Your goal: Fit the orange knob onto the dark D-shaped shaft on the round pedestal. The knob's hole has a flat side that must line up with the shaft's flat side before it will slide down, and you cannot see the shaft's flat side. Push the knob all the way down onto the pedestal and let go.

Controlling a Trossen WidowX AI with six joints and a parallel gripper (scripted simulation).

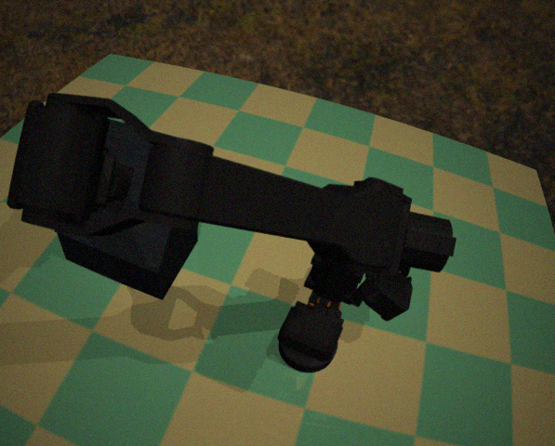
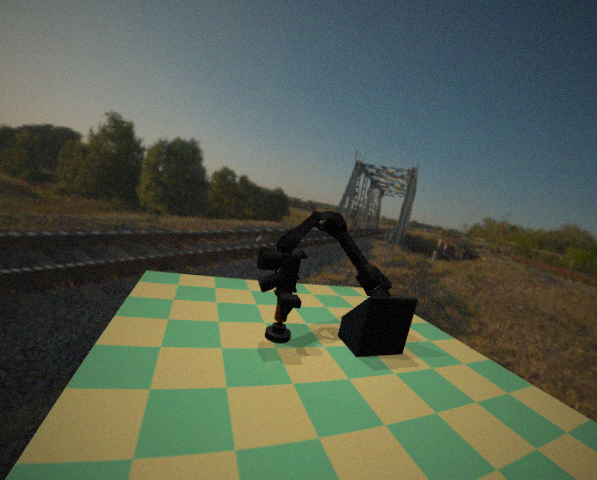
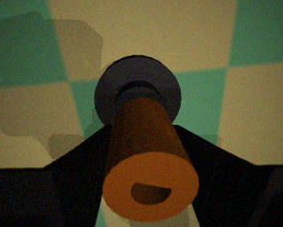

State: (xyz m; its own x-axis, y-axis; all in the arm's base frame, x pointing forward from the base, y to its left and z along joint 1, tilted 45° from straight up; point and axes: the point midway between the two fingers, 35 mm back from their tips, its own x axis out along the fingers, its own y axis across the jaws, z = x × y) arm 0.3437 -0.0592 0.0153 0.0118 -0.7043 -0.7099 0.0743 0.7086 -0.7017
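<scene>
My gripper tip is now 2 cm below the orange knob. Also, from my gripper tip: dark round pedestal 4 cm below.
</scene>
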